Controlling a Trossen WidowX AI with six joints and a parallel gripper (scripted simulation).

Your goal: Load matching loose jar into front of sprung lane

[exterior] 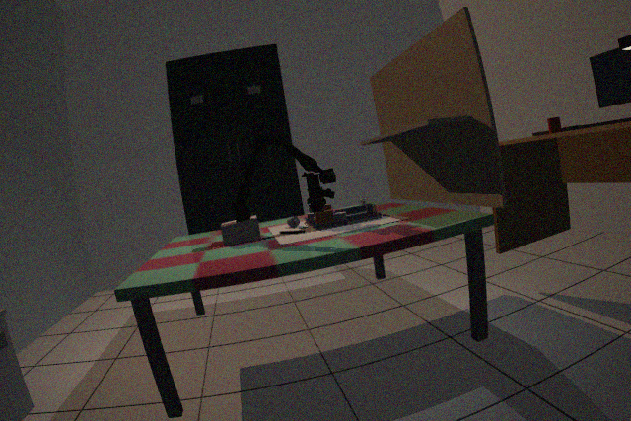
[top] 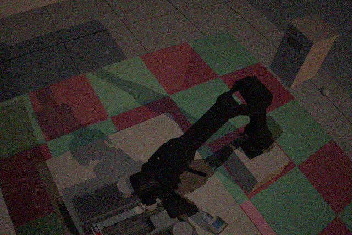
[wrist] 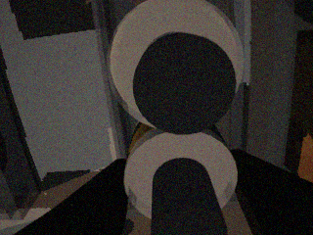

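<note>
My gripper tip is 5 cm short of the pale mat, 1 cm to the right of it and 3 cm above it. Round my gripper tip: grey lane fixture (15 cm ahead, 3 cm to the left, 1 cm below); black rod (14 cm behind, 7 cm to the right, 2 cm below); red-marked part (23 cm ahead, 4 cm to the left, 4 cm above).
</note>
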